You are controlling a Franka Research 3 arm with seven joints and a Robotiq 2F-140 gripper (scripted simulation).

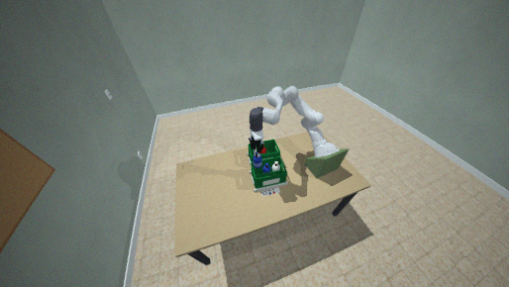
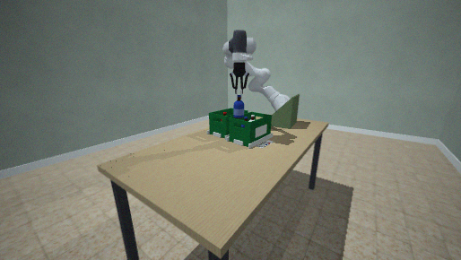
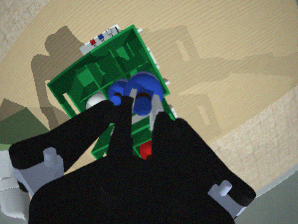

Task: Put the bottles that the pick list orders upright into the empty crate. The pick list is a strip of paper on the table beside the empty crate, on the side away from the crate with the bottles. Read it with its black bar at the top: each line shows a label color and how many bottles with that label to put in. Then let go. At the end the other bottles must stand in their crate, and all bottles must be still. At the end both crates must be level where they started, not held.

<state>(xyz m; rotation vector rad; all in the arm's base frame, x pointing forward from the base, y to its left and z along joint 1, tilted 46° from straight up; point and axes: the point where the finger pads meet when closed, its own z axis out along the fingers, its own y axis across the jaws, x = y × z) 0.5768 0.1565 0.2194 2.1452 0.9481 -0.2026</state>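
Now: the blue-capped bottle 90 mm behind my hand and 250 mm below it. The rest, counted from my hand: red-labelled bottle 120 mm behind, 240 mm to the right, 250 mm below; white-capped bottle 180 mm behind, 250 mm below; green-capped bottle 30 mm behind, 150 mm to the right, 250 mm below.
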